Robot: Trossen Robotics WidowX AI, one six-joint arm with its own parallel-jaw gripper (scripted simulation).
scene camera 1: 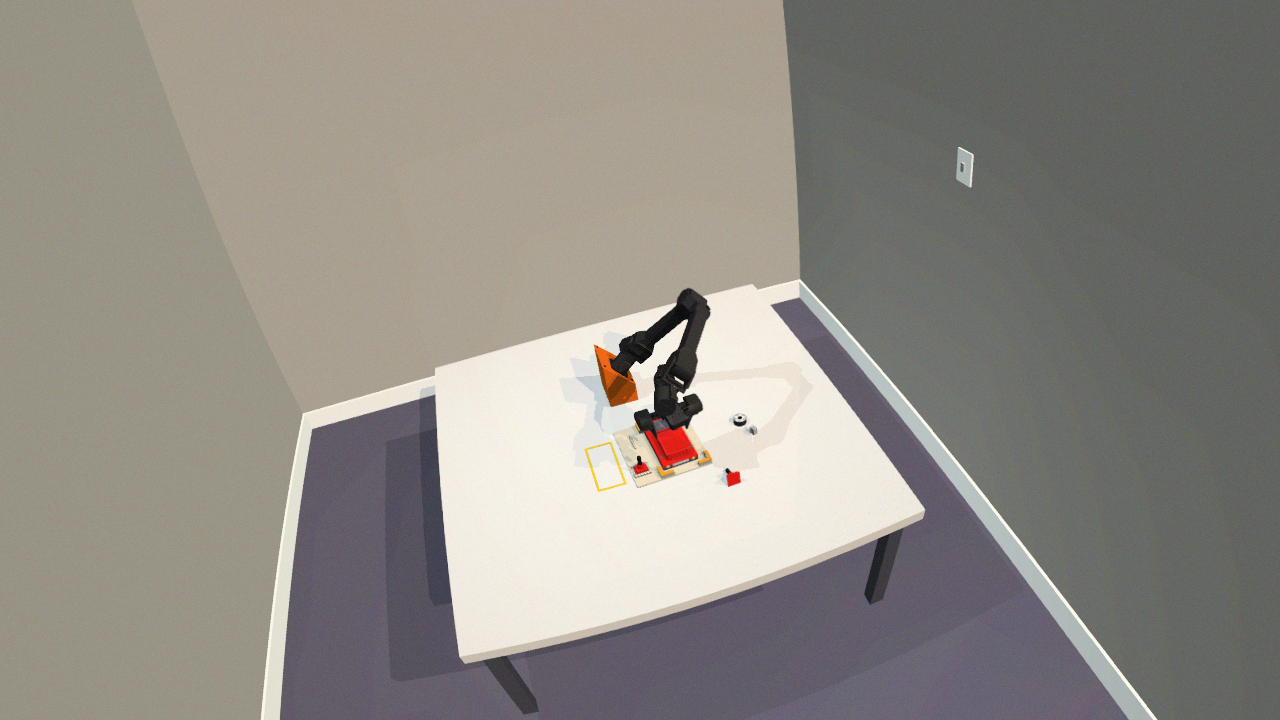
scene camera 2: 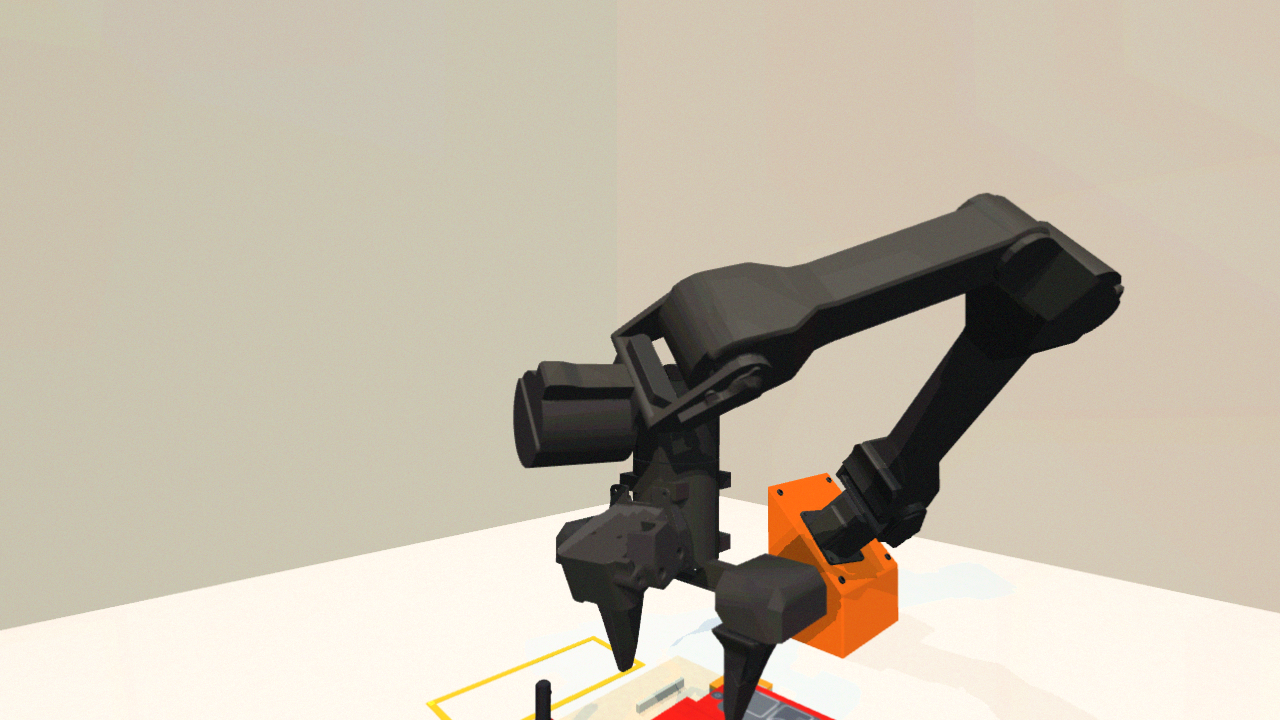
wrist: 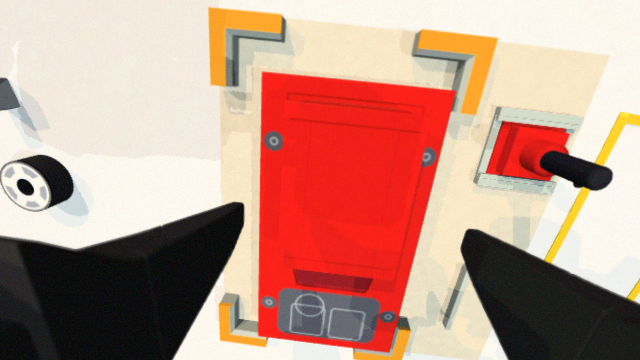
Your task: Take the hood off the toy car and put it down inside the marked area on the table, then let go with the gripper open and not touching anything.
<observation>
My gripper [scene camera 2: 674, 695] is open, with nothing in its grasp. Further things: a beige board [scene camera 1: 632, 442].
My gripper is seen too in scene camera 1 [scene camera 1: 671, 433] and in the wrist view [wrist: 352, 225]. The beige board shows as well in the wrist view [wrist: 494, 81].
</observation>
